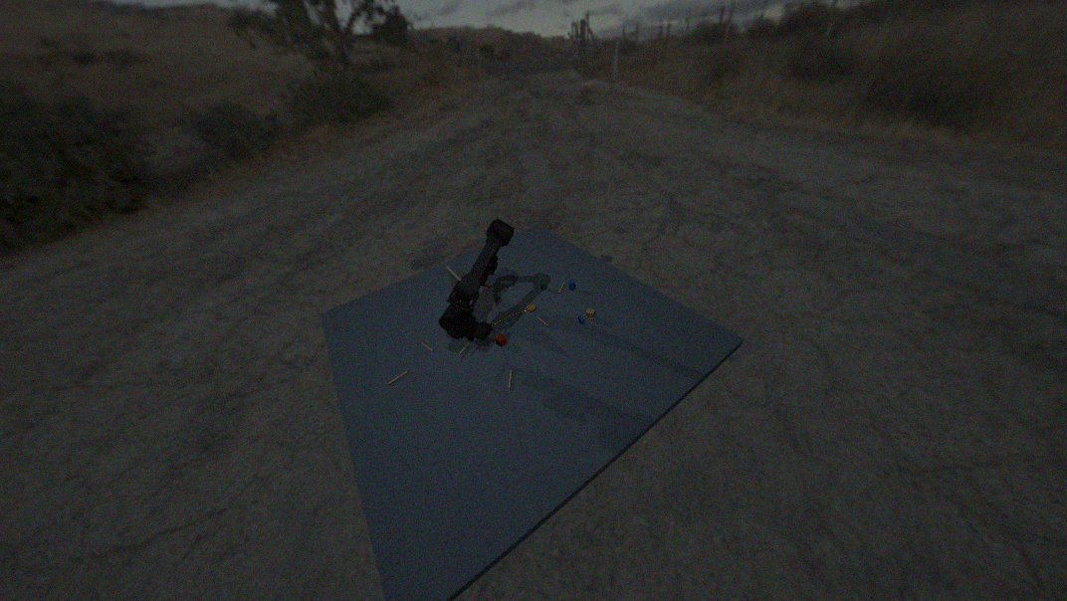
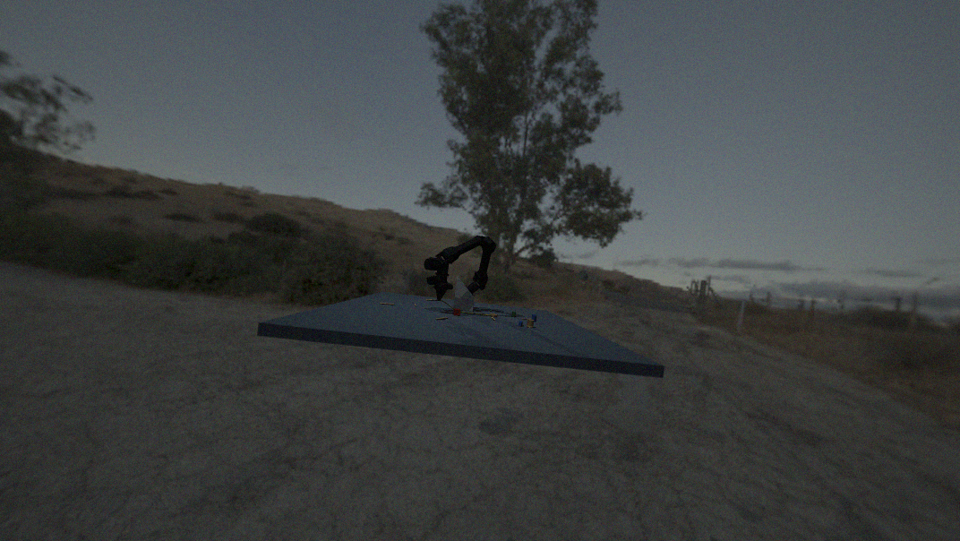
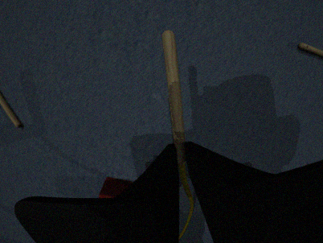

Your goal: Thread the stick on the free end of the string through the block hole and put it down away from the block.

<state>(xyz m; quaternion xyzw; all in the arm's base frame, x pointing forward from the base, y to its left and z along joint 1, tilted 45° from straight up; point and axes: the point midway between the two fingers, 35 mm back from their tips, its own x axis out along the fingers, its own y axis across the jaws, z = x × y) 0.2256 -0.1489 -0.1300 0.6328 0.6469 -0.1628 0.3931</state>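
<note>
Now: the red block 50 mm ahead of my gripper tip, 100 mm to the left of it and 50 mm below it. Also, from my gripper tip: thin wooden stick 10 mm to the right; then green object 70 mm behind, 450 mm to the left, 50 mm below; then blue object 200 mm ahead, 390 mm to the left, 50 mm below.
</note>
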